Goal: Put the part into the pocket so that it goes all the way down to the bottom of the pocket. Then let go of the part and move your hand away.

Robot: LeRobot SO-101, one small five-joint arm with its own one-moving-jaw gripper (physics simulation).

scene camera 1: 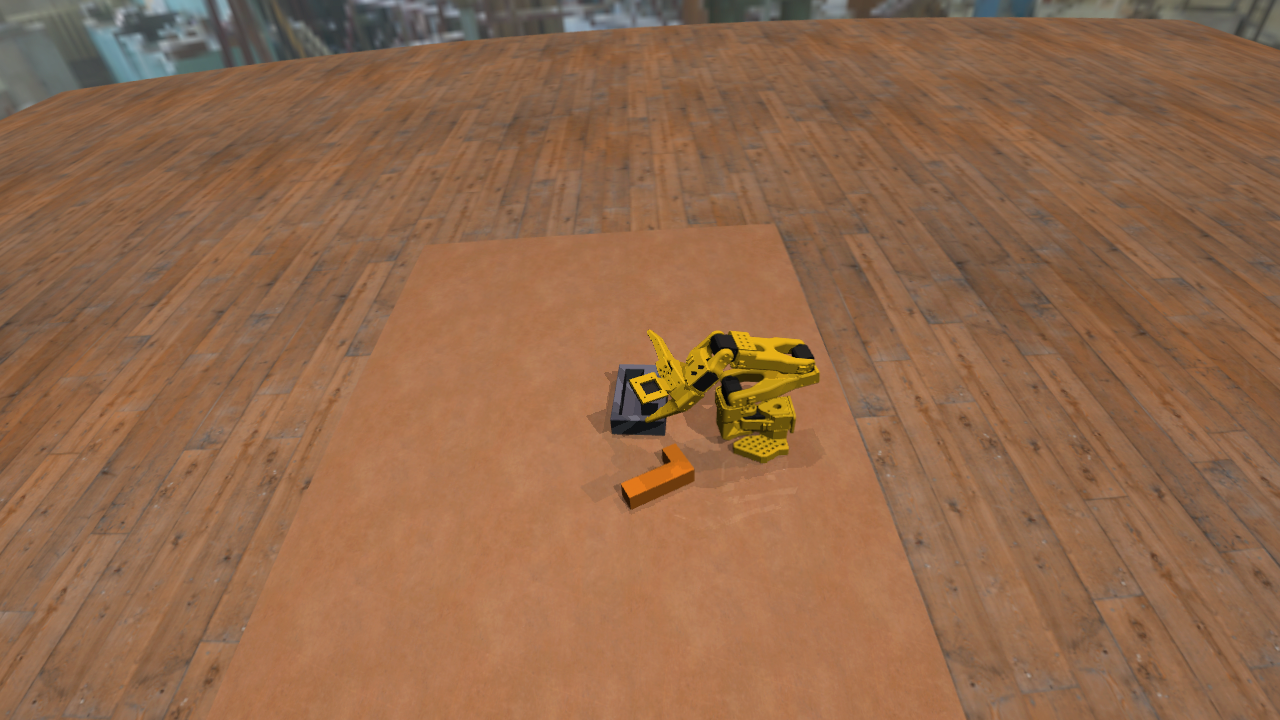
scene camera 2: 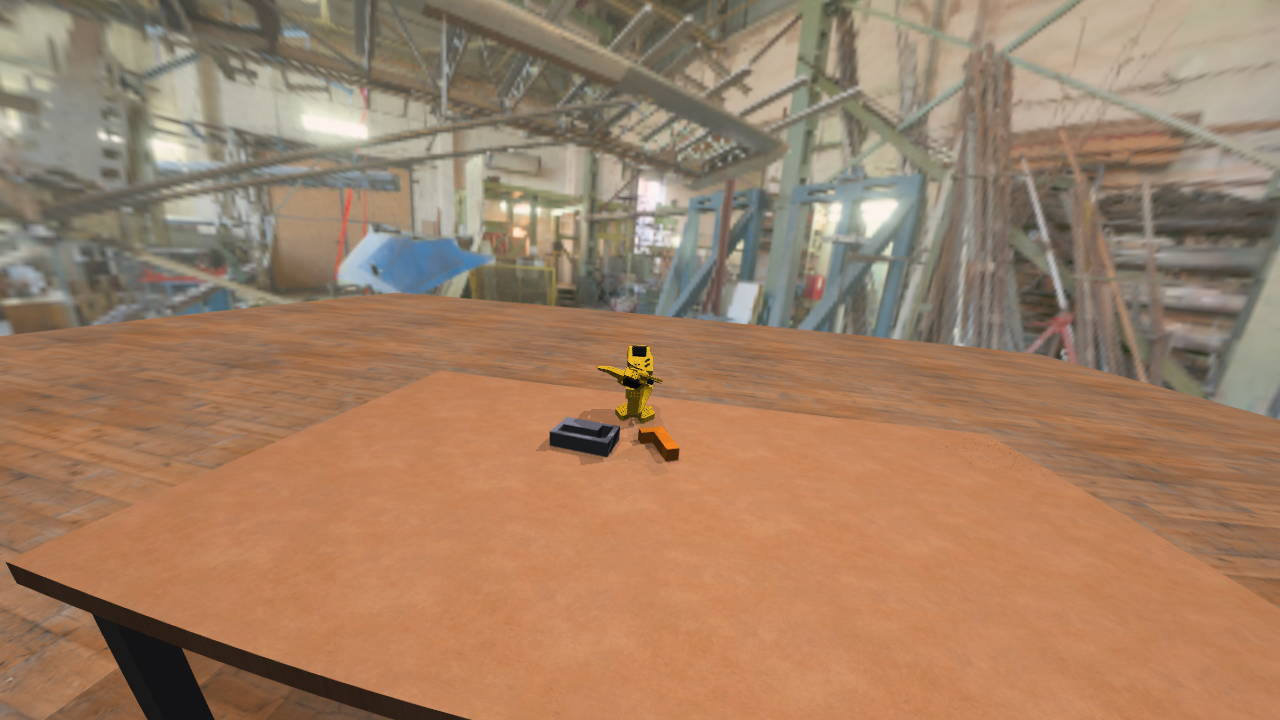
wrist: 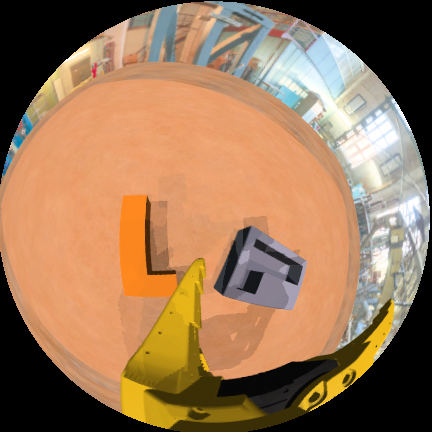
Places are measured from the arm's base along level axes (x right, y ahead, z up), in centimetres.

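Pixels of known places: end effector, tool point: [scene camera 1: 647, 418] [scene camera 2: 638, 411] [wrist: 204, 264]; arm's base, origin of the base link: [scene camera 1: 746, 437] [scene camera 2: 633, 418].
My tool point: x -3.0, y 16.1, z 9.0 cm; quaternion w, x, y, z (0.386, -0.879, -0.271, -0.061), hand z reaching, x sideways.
Note:
Ahead of a thing's pixels: the offset from my tool point to its middle. Level surfaces: height alone.
The part is an orange L-shaped bar @(dx -5.0, dy -0.5, dz -7.5 cm) [scene camera 1: 657, 485] [scene camera 2: 665, 444] [wrist: 134, 245] lying flat on the brown mat. In the wrist view it is left of the fixed jaw, whose edge overlaps the end of its short leg. The grey block with the pocket @(dx +11.9, dy +0.9, dz -7.2 cm) [scene camera 1: 630, 428] [scene camera 2: 577, 439] [wrist: 274, 297] stands beside the part, apart from it. The pocket's recess holds no part. My gripper [scene camera 1: 649, 376] [scene camera 2: 630, 374] [wrist: 296, 281] is wide open and empty. In scene camera 1 it overlaps the block and hides some of it; its height above the block is hard to tell.
The brown mat @(dz -9.0 cm) [scene camera 1: 465, 537] [scene camera 2: 716, 573] [wrist: 175, 130] lies under the part, the block and the arm. The yellow arm's base [scene camera 1: 760, 447] [scene camera 2: 634, 414] stands close behind the part and block. A wooden plank surface [scene camera 1: 179, 358] [scene camera 2: 268, 331] surrounds the mat.

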